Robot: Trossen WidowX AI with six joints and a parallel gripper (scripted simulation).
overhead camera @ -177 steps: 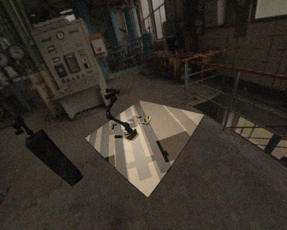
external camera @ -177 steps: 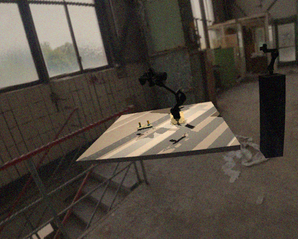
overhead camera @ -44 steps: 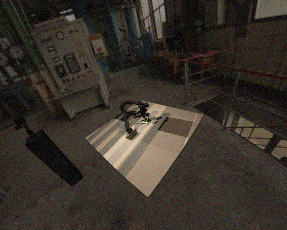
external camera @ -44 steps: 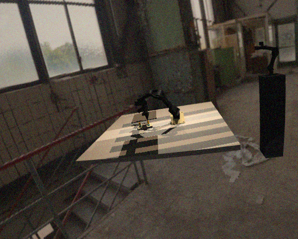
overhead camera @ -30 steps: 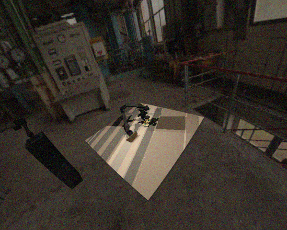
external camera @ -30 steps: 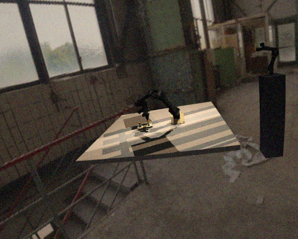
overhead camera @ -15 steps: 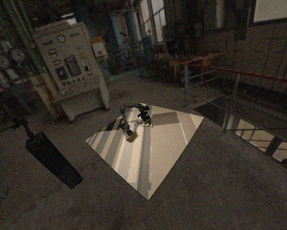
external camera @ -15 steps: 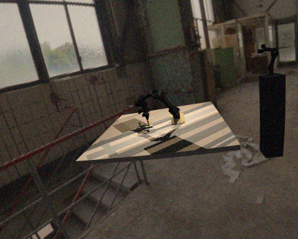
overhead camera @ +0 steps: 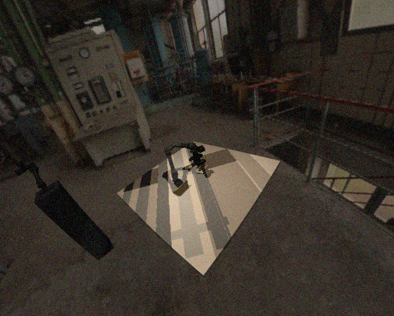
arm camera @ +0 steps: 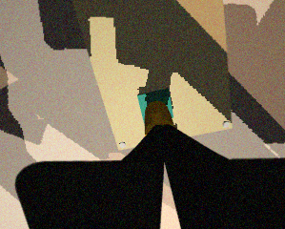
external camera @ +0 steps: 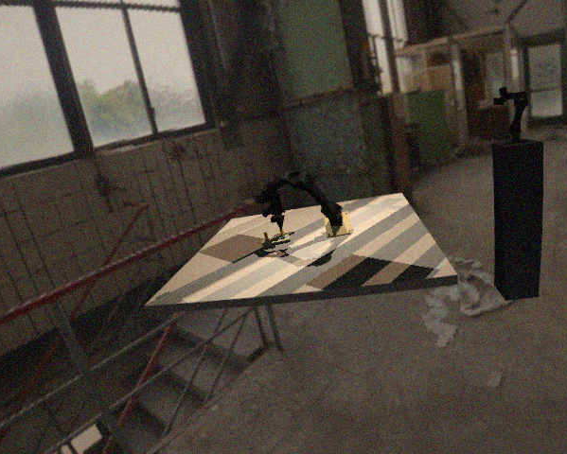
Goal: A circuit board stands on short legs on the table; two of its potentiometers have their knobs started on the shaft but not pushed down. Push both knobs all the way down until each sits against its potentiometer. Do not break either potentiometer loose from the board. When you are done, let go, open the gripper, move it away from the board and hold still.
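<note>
Now: the knob 20 mm below my gripper tip.
</note>
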